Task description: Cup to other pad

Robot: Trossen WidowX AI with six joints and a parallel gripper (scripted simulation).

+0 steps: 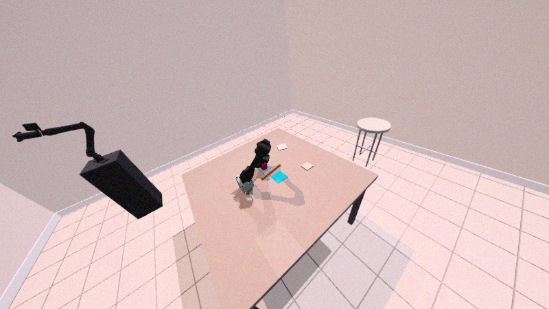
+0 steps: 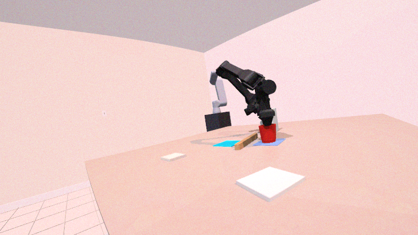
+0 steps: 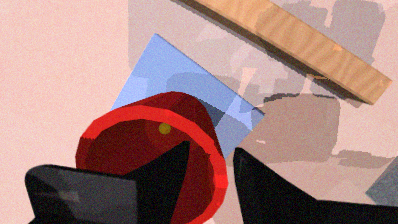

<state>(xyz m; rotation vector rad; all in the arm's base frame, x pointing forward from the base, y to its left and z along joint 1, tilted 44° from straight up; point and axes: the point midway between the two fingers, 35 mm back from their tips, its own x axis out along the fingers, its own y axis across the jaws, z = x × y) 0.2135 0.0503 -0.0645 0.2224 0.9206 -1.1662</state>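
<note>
My gripper tip is now 50 mm above the light blue pad, 30 mm short of it and 20 mm to the right of it. Also, from my gripper tip: wooden bar (80 mm to the right, 40 mm below, 40 mm ahead); then red cup (30 mm ahead, 10 mm to the left); then cyan pad (180 mm to the right, 60 mm ahead, 50 mm below).
</note>
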